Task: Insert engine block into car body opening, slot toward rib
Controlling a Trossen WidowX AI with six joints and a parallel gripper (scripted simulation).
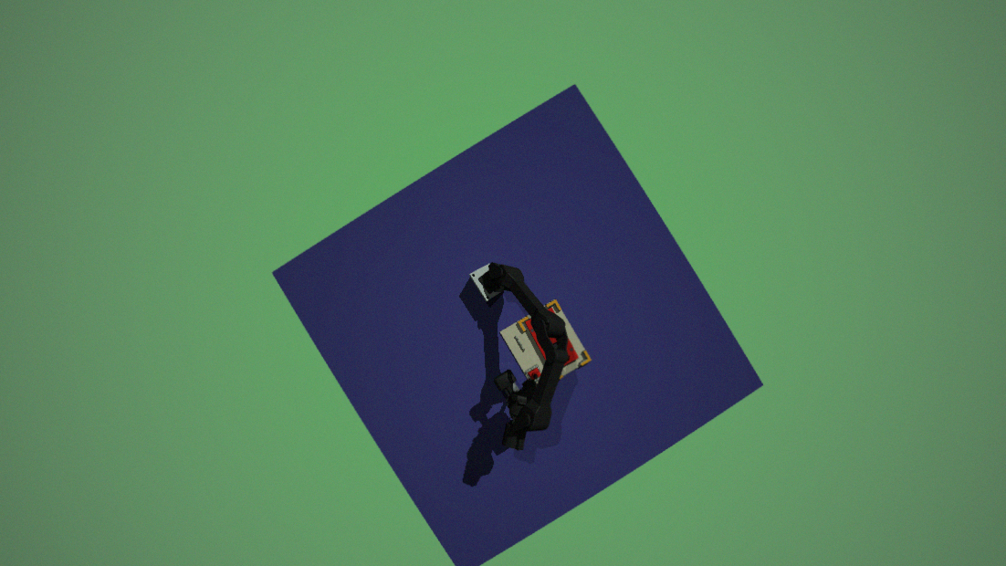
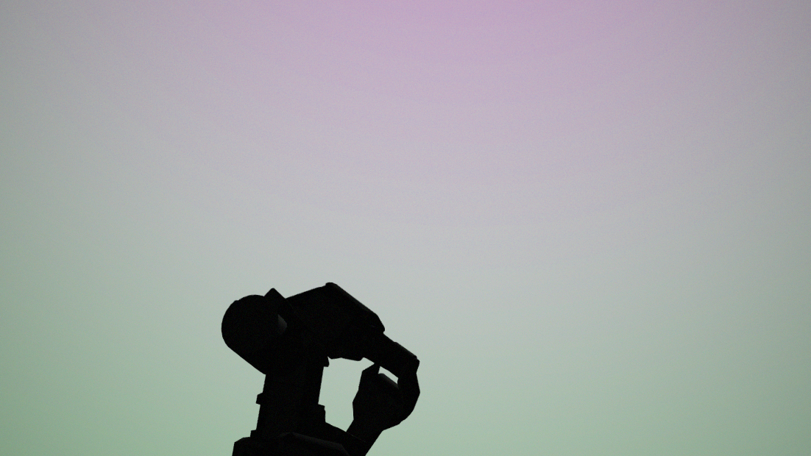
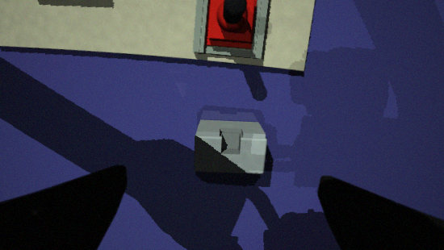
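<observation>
Right now my gripper tip is 7 cm above the grey engine block, 1 cm to the left of it and 1 cm short of it. The rest, counted from my gripper tip: grey fixture 18 cm to the left, 8 cm below, 4 cm behind.
</observation>
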